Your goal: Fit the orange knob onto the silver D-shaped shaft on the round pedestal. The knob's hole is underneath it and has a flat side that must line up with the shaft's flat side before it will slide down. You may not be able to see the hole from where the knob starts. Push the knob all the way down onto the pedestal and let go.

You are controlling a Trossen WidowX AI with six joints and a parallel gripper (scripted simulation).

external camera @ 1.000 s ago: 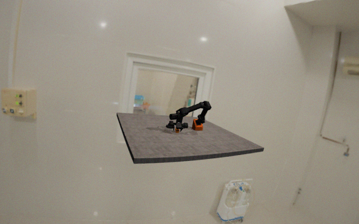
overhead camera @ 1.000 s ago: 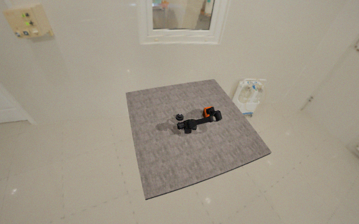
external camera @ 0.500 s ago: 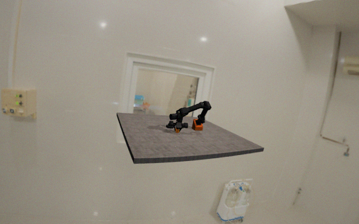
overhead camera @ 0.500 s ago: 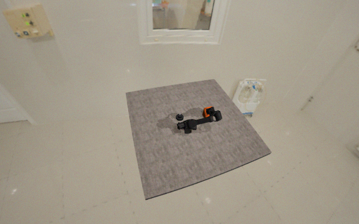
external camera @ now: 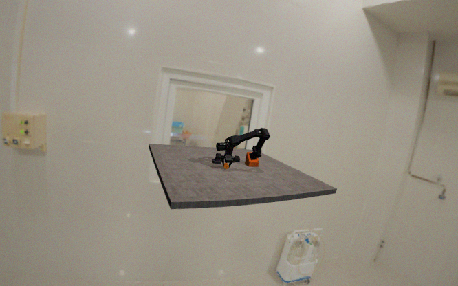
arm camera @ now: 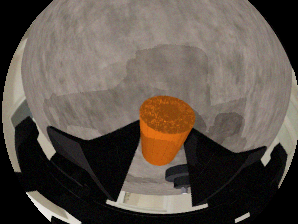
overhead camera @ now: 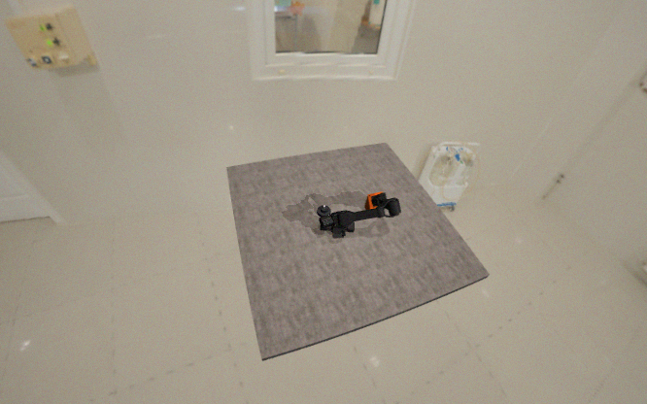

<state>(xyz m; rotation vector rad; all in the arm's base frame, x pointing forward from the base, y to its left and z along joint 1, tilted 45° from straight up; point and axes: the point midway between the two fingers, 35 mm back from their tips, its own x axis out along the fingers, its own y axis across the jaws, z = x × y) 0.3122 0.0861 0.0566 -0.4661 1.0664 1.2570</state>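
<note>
My gripper tip is now 1 cm short of the round pedestal, 17 cm to the left of it and 2 cm below it. Round my gripper tip: orange knob 1 cm to the left, 1 cm above.
</note>
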